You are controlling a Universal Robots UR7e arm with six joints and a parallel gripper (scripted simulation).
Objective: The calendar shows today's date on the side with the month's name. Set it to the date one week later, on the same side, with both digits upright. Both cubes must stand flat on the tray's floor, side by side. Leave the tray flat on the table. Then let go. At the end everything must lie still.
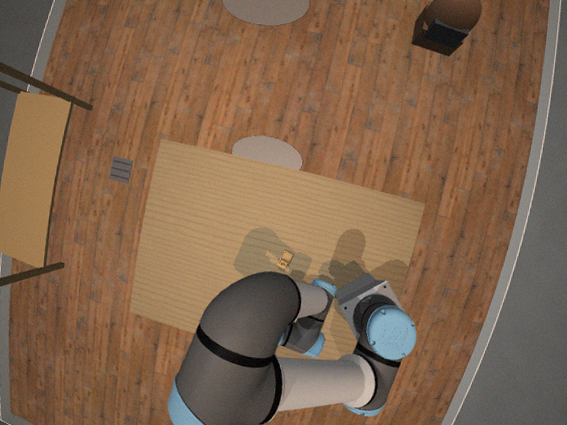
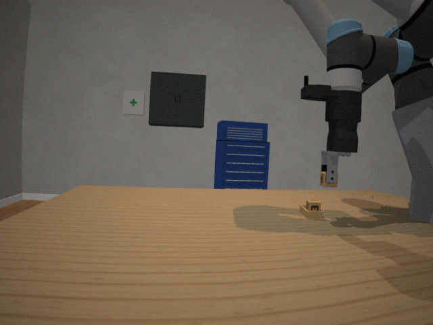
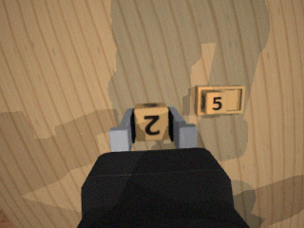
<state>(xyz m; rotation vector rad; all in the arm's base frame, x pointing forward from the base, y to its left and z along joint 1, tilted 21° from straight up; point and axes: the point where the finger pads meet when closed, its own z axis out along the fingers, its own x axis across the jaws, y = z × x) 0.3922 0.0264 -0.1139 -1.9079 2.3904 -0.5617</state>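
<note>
My hand is 3 cm past the wooden calendar tray, 10 cm to the left of it and 11 cm above it. From my hand the other things lie so: wooden date cube (1 cm below).
</note>
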